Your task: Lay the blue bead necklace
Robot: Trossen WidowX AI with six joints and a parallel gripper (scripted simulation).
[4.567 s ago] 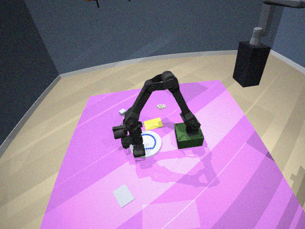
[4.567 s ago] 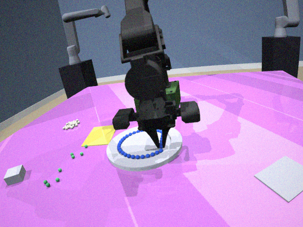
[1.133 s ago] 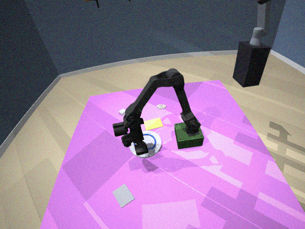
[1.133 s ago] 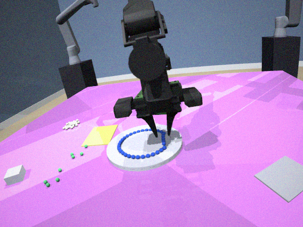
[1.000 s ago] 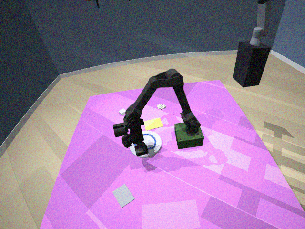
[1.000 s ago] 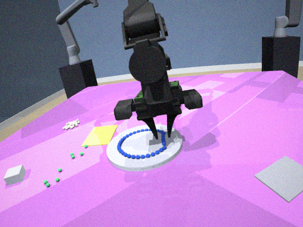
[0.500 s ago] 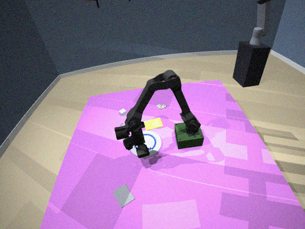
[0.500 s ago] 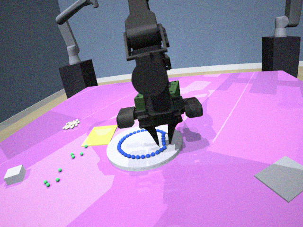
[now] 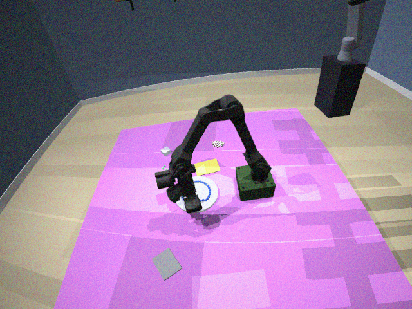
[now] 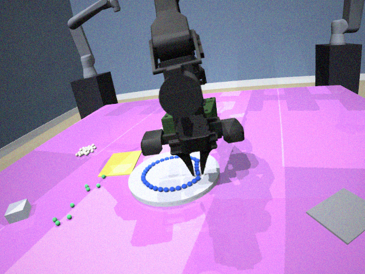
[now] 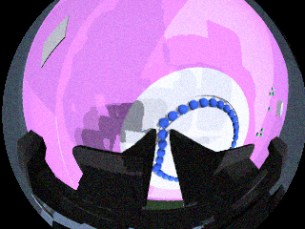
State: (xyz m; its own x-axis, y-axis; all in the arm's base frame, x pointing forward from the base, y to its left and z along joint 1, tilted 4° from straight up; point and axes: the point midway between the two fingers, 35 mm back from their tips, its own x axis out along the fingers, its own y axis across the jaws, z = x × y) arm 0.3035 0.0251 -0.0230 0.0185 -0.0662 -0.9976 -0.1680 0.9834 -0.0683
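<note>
Now: gripper tip 20 mm past the round white bead board, 60 mm to the left of it and 10 mm above it. Round my gripper tip: yellow sheet: 90 mm behind, 210 mm to the right, 10 mm below; then grey tile: 120 mm ahead, 250 mm to the left, 10 mm below; then cube: 130 mm ahead, 380 mm to the right.
</note>
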